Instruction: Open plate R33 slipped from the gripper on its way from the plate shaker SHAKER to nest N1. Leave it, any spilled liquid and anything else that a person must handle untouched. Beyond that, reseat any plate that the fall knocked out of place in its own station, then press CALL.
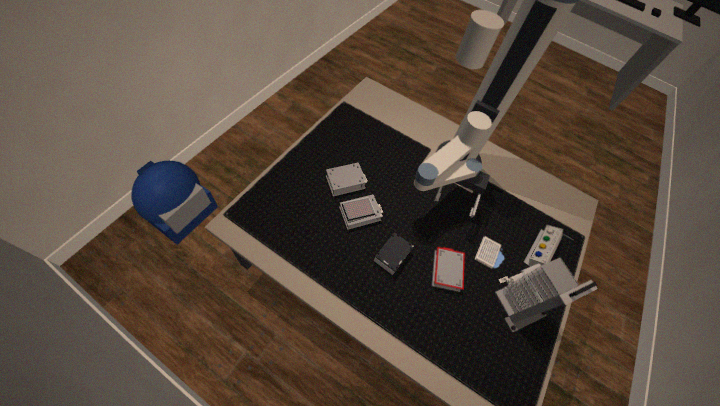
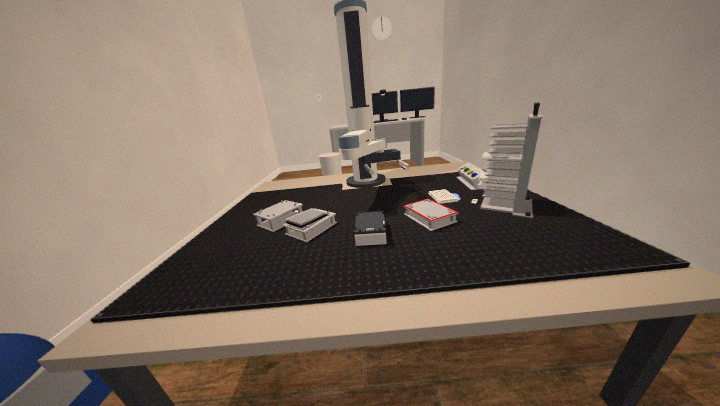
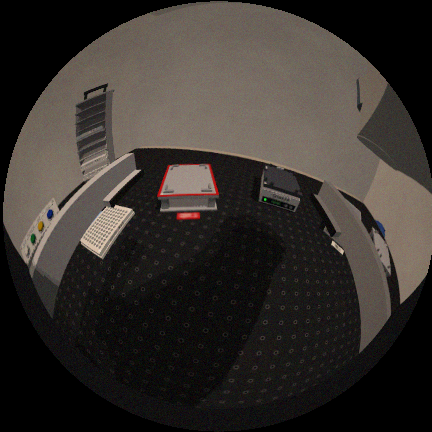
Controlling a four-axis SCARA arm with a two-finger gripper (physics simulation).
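Where they show: gripper, fingertip midpoint: (image 1: 454, 207) (image 2: 389, 169) (image 3: 230, 168); arm's base at its link origin: (image 2: 365, 181).
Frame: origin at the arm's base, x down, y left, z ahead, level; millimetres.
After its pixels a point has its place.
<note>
My gripper (image 1: 456, 198) @[x -168, y 99, z 415 mm] (image 2: 386, 166) @[x -168, y 99, z 415 mm] (image 3: 230, 168) @[x -168, y 99, z 415 mm] is open and empty, above the mat near the arm's base. The white fallen plate R33 (image 1: 489, 250) @[x -25, y 336, z 411 mm] (image 2: 442, 195) @[x -27, y 331, z 426 mm] (image 3: 107, 230) @[x -25, y 312, z 409 mm] lies askew on the mat, with a blue spill (image 1: 499, 260) (image 2: 455, 196) by its edge. The dark-topped shaker (image 1: 394, 252) @[x -67, y -13, z 693 mm] (image 2: 370, 221) @[x -68, y -13, z 692 mm] (image 3: 281, 181) @[x -68, y -10, z 655 mm] bears no plate. A pinkish-topped plate (image 1: 358, 207) @[x -76, y -250, z 608 mm] (image 2: 306, 217) @[x -77, y -243, z 630 mm] rests on a grey nest (image 1: 364, 221) @[x -53, y -195, z 638 mm] (image 2: 311, 230) @[x -18, y -237, z 623 mm] and looks off-centre. The button panel (image 1: 544, 242) @[x -86, y 525, z 271 mm] (image 2: 467, 177) @[x -56, y 505, z 294 mm] (image 3: 46, 220) @[x -72, y 519, z 307 mm] has green, yellow and blue buttons; their labels are unreadable.
A red-rimmed station (image 1: 449, 268) @[x -53, y 214, z 611 mm] (image 2: 431, 209) @[x -53, y 220, z 615 mm] (image 3: 188, 180) @[x -53, y 205, z 585 mm] stands between R33 and the shaker, without a plate. A tall rack (image 1: 559, 277) @[x -316, y 515, z 552 mm] (image 2: 526, 163) @[x -201, y 528, z 641 mm] (image 3: 111, 130) @[x -186, y 517, z 632 mm] holding plates stands by the panel. Another grey nest (image 1: 346, 176) @[x -69, y -389, z 498 mm] (image 2: 278, 212) @[x -69, y -378, z 536 mm] without a plate stands beside the occupied one.
</note>
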